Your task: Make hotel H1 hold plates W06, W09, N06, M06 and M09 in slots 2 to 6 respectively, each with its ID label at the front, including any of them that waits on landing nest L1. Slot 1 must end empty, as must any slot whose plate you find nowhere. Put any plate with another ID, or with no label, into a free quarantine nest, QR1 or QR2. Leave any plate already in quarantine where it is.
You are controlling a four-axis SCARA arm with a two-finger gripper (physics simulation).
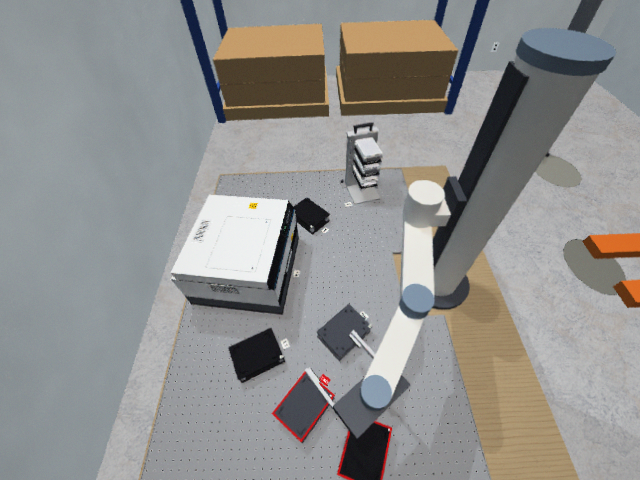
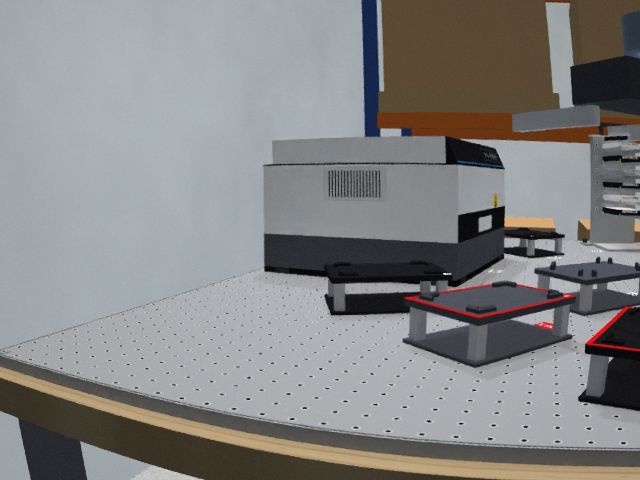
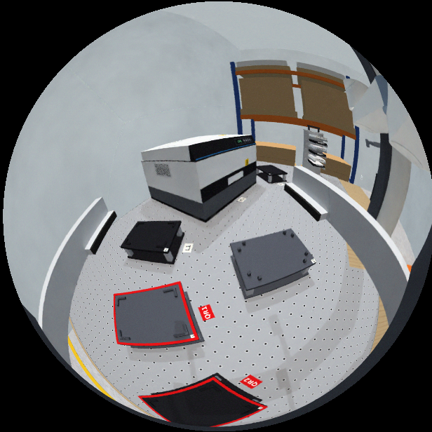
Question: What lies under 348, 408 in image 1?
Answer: My gripper.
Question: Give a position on a red-rimmed quarantine nest QR1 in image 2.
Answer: At 505, 298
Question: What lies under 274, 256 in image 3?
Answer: A grey nest RG.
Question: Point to a red-rimmed quarantine nest QR1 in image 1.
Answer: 302, 406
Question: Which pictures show my gripper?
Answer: Image 1, image 2 and image 3: all of them.
